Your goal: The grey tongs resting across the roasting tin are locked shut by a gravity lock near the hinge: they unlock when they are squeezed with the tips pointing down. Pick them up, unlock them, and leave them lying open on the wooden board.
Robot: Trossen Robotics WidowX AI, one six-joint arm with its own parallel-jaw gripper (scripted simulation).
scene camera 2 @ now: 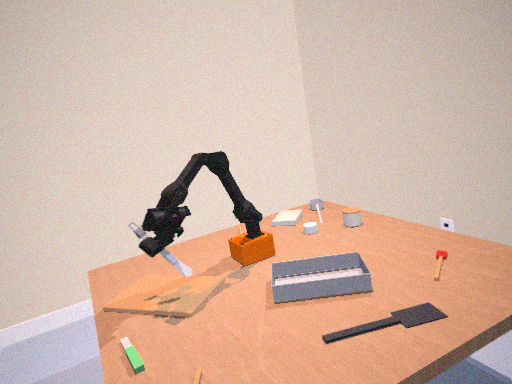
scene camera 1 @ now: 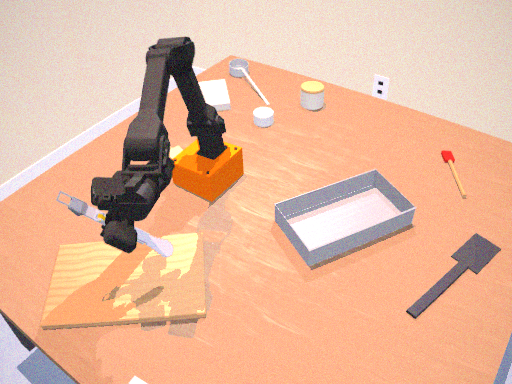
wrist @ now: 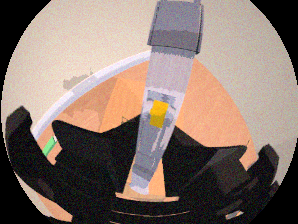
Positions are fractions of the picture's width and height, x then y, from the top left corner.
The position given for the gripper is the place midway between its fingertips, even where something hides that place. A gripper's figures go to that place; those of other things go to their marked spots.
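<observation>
The gripper (scene camera 2: 0.30, 0.66) is 1.38 m from the lens, while a dark spatula (scene camera 2: 0.83, 0.82) is 1.13 m from the lens.
</observation>
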